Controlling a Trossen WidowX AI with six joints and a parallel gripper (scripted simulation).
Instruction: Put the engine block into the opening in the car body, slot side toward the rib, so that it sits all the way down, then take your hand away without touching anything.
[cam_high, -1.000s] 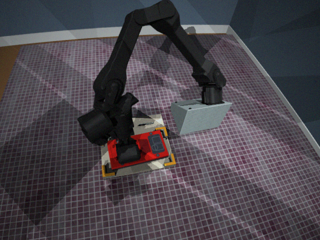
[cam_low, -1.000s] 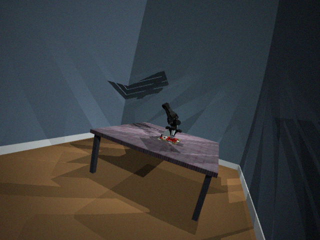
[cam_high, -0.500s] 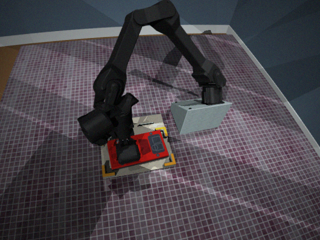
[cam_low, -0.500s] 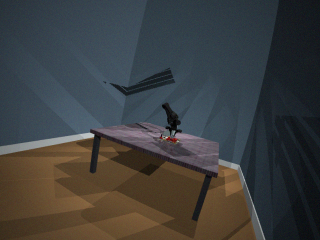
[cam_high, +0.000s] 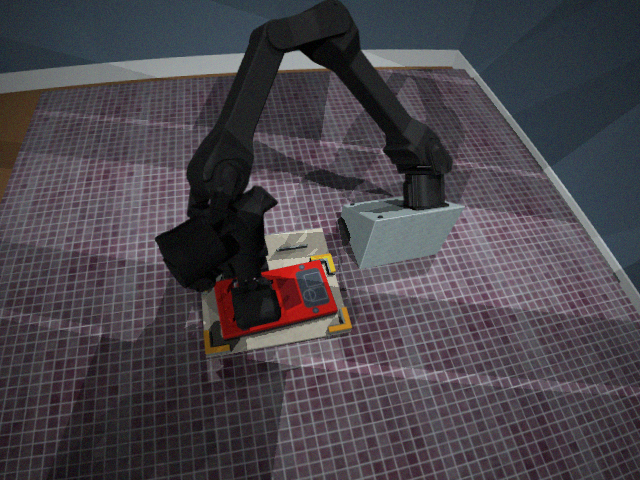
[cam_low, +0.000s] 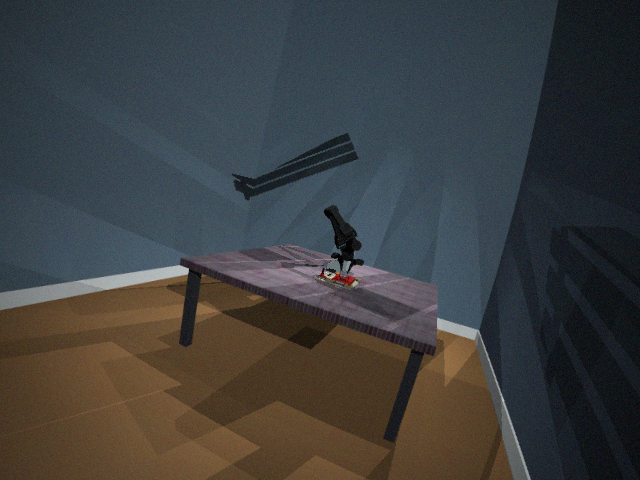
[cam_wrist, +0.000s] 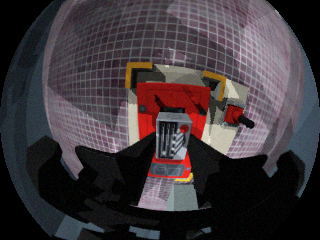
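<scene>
Right now my gripper tip is 1 cm above the grey engine block.
</scene>
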